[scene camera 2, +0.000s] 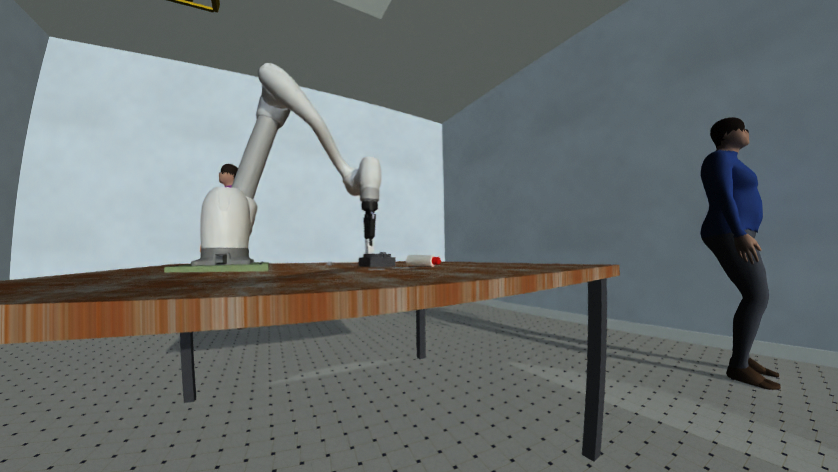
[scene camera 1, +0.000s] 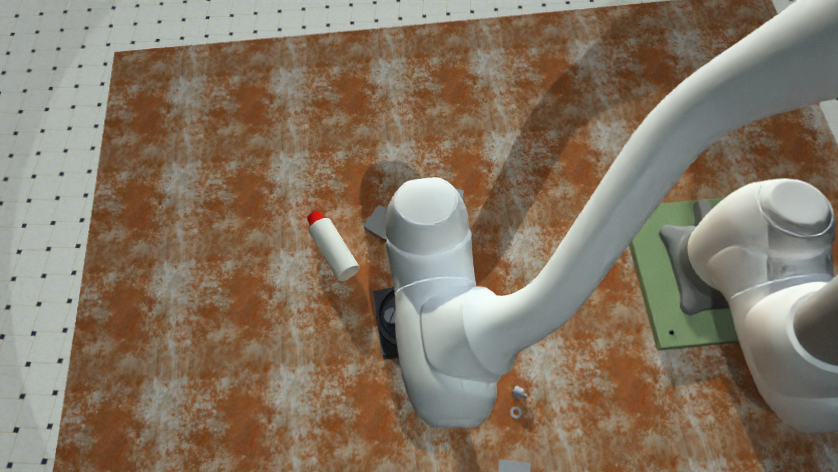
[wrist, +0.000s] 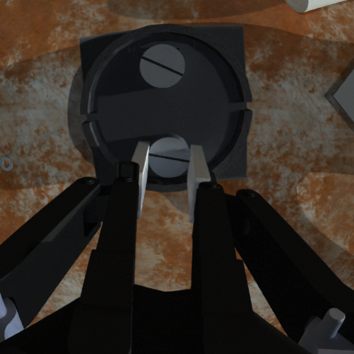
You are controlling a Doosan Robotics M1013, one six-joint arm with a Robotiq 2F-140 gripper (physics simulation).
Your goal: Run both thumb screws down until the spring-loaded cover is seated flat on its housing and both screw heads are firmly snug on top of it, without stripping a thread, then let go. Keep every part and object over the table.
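Frame: origin at the arm's base, x back, y up, z left, level; metres.
Seen in the pictures: gripper, fingertip midpoint: (scene camera 2: 369, 253); arm's base at its link origin: (scene camera 2: 225, 264) (scene camera 1: 715, 266).
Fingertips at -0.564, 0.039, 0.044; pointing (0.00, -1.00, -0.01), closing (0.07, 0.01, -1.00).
Pixels of each thing's middle, then the offset from my fingertips to it, as dx, dy, dz. "spot": a spot on its surface instead. Level surfaces: height alone.
- dark square housing at the middle of its body: (scene camera 1: 410, 318) (scene camera 2: 376, 260) -0.036, -0.030, +0.002
- far slotted screw head at a spot on its surface: (scene camera 1: 389, 315) spot: -0.073, +0.007, +0.004
- white bottle with a red cap, body centre: (scene camera 1: 330, 244) (scene camera 2: 423, 260) -0.182, -0.033, -0.167
- washer at the middle of its body: (scene camera 1: 515, 412) +0.137, -0.057, +0.188
- small metal part at the middle of its body: (scene camera 1: 520, 393) +0.149, -0.048, +0.158
- table at its surface level: dy -0.058
A dark square housing (scene camera 1: 380, 297) (scene camera 2: 375, 262) (wrist: 237, 39) stands on the table and carries a round dark cover (wrist: 165, 112) inside a split ring wall. The far slotted screw head (wrist: 162, 66) (scene camera 1: 389, 315) is free of the fingers. The near slotted screw head (wrist: 169, 167) is between the two pale fingertips. My gripper (wrist: 168, 160) (scene camera 2: 369, 248) points down and is shut on this near screw; in the scene camera 1 view the arm hides it. How flat the cover sits and how snug the heads are cannot be told.
A white bottle with a red cap (scene camera 1: 333, 247) (scene camera 2: 418, 260) (wrist: 311, 4) lies beside the housing. A grey plate (scene camera 1: 377, 222) (wrist: 347, 95) lies near it. A washer (scene camera 1: 510, 412) (wrist: 2, 163), a small metal part (scene camera 1: 519, 392) and another grey plate (scene camera 1: 514, 466) lie on the table (scene camera 1: 205, 351).
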